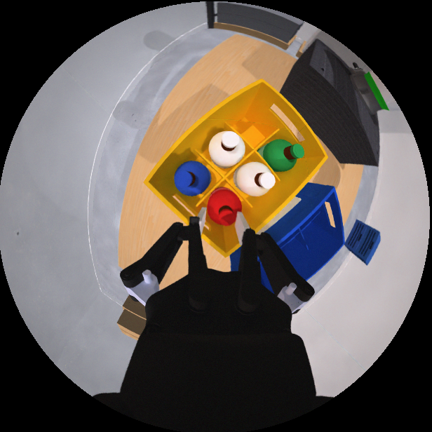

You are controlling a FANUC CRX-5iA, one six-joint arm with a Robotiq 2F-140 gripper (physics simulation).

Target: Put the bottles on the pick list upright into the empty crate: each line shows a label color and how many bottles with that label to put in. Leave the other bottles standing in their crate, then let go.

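A yellow crate (156, 186) with compartments holds a red bottle (224, 204), a blue bottle (192, 178), a green bottle (280, 155) and two white bottles (223, 151) (253, 178), all upright. One compartment at the upper side, between a white bottle and the green one, holds no bottle. My gripper (220, 216) is partly open, with its fingertips apart on either side of the red bottle's neck region; it holds nothing. A blue crate (313, 246) stands to the right of the gripper, partly hidden by it; I see no bottle in its visible part. The pick list's text is not readable here.
A dark ribbed box (332, 107) stands at the upper right, close to the yellow crate. The wooden table (137, 220) reaches under both crates. A small blue panel with dark lines (363, 242) is beyond the blue crate. A grey panel (256, 22) is at the top.
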